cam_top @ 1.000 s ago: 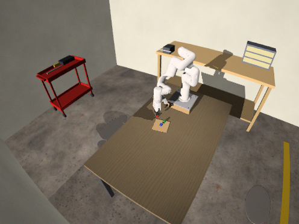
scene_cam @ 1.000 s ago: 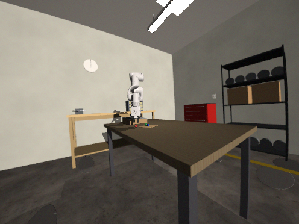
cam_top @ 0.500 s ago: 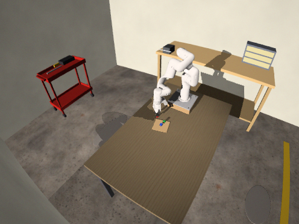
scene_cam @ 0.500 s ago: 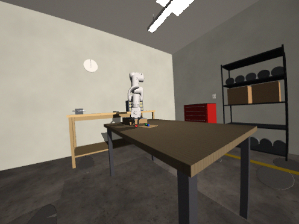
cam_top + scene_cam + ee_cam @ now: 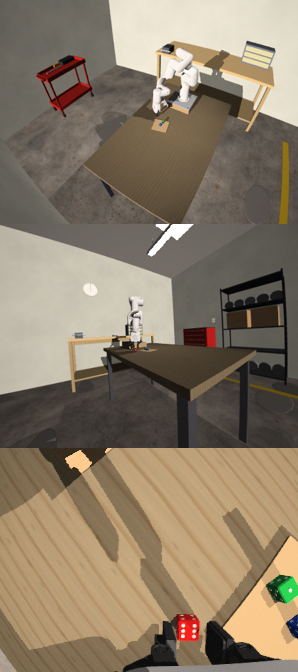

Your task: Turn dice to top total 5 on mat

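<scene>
Right now my hand is 4 cm above the red die. Also, from my hand: tan mat 9 cm ahead, 8 cm to the left, 4 cm below; blue die 9 cm ahead, 8 cm to the left, 3 cm below; green die 10 cm to the left, 4 cm ahead, 3 cm below.
</scene>
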